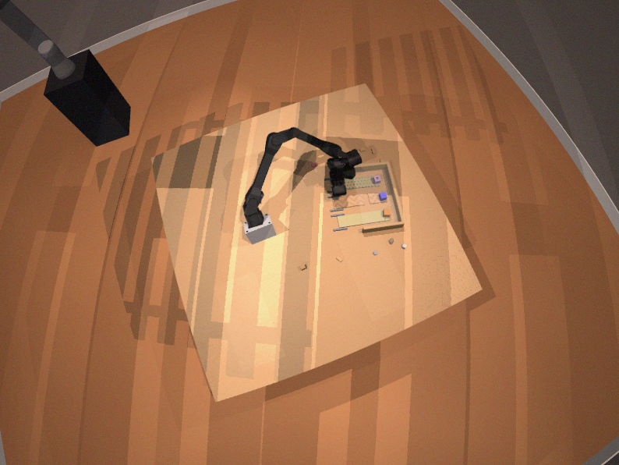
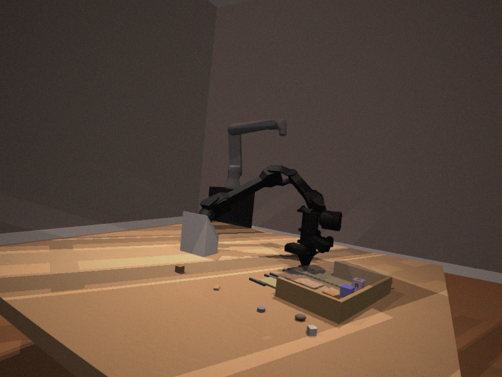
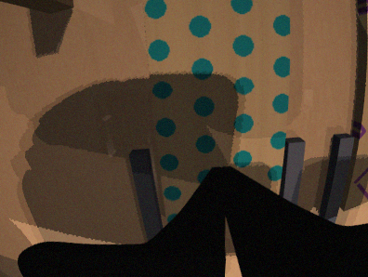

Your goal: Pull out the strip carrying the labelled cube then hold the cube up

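Right now the zigzag strip is 30 mm ahead of my gripper tip and 100 mm to the right of it. From my gripper tip the other things lie so: pink block (70 mm behind, 130 mm to the left).
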